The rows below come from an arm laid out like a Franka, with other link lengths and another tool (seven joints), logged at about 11 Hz.
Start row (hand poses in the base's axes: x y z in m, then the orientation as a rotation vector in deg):
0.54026 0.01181 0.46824 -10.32 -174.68 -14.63
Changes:
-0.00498 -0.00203 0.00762 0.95 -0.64 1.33
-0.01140 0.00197 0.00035 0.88 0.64 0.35
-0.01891 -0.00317 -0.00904 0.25 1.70 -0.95
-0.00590 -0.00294 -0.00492 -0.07 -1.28 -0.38
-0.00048 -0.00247 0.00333 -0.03 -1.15 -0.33
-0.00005 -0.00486 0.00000 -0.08 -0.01 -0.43
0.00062 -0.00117 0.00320 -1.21 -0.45 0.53
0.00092 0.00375 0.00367 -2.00 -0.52 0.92
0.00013 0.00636 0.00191 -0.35 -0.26 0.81
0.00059 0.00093 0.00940 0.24 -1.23 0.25
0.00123 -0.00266 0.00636 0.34 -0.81 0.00
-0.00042 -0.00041 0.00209 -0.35 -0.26 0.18
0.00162 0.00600 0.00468 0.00 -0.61 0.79
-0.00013 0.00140 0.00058 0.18 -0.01 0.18
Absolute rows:
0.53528 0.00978 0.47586 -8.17 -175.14 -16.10
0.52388 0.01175 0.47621 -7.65 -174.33 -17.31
0.50497 0.00858 0.46717 -9.26 -172.62 -17.48
0.49907 0.00564 0.46225 -9.71 -173.90 -17.63
0.49859 0.00317 0.46558 -10.10 -175.04 -17.81
0.49854 -0.00169 0.46558 -10.76 -175.07 -17.72
0.49916 -0.00286 0.46878 -9.97 -175.76 -15.93
0.50008 0.00089 0.47245 -8.60 -176.63 -12.90
0.50021 0.00725 0.47436 -7.34 -176.94 -12.36
0.50080 0.00818 0.48376 -6.86 -178.12 -12.88
0.50203 0.00552 0.49012 -6.79 -178.87 -13.52
0.50161 0.00511 0.49221 -6.49 -179.18 -13.01
0.50323 0.01111 0.49689 5.18 179.13 13.04
0.50310 0.01251 0.49747 4.90 179.13 13.32

